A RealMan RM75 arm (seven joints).
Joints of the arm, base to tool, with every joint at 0 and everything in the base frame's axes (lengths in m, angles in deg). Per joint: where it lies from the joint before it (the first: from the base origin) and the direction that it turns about. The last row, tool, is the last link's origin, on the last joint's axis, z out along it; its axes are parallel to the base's.
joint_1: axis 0 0 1 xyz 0 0 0.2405
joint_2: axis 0 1 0 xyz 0 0 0
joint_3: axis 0 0 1 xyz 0 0 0.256
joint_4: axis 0 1 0 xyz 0 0 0
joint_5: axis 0 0 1 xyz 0 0 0.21
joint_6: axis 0 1 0 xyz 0 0 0
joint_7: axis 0 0 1 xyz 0 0 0.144
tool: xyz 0 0 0
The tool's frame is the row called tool.
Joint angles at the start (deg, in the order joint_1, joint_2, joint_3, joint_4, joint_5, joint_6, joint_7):
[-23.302, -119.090, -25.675, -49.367, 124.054, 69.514, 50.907]
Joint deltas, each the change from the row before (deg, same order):
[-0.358, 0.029, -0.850, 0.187, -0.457, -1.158, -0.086]
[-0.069, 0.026, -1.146, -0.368, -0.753, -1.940, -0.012]
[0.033, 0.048, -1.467, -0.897, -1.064, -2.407, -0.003]
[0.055, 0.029, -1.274, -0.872, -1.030, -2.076, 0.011]
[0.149, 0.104, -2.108, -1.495, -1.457, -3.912, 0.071]
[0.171, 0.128, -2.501, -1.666, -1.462, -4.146, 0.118]
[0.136, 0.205, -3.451, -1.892, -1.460, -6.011, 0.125]
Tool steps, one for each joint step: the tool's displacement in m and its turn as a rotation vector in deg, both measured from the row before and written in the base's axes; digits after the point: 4 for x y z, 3 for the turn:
[-0.0013, 0.0051, 0.0004, -0.131, 0.345, 0.939]
[-0.0015, 0.0054, 0.0000, -0.507, 0.104, 1.673]
[-0.0008, 0.0061, 0.0007, -0.688, -0.377, 2.116]
[-0.0005, 0.0051, 0.0007, -0.639, -0.522, 1.865]
[-0.0010, 0.0077, 0.0003, -1.502, -0.565, 2.923]
[-0.0007, 0.0084, 0.0016, -1.482, -0.826, 2.946]
[-0.0015, 0.0109, 0.0016, -2.422, -0.622, 3.478]

